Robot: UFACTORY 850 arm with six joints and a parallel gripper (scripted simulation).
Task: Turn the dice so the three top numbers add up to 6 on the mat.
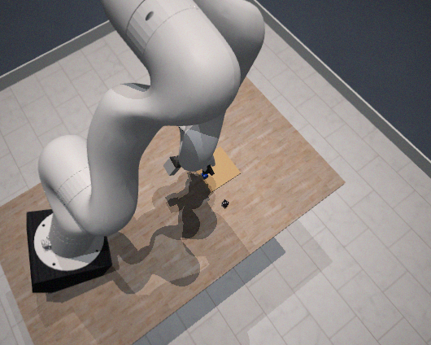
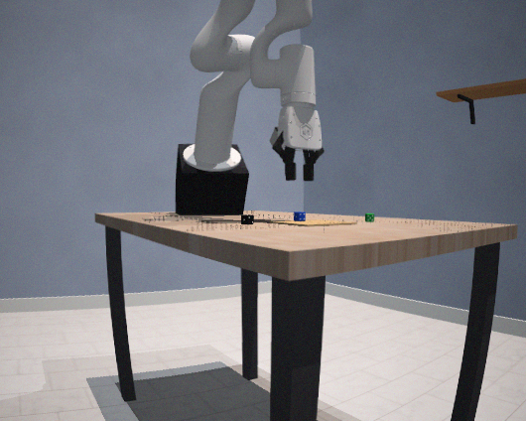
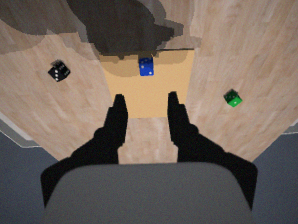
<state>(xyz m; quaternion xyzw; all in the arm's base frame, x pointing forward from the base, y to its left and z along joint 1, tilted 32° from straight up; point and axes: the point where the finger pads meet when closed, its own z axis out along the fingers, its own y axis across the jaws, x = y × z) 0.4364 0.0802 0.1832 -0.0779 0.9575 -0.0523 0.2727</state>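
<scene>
My gripper is now 50 mm short of the green die, 170 mm to the right of it and 100 mm above it. Round my hand: blue die 100 mm below; then black die 20 mm ahead, 140 mm to the right, 100 mm below; then tan mat 50 mm ahead, 10 mm to the left, 110 mm below.
</scene>
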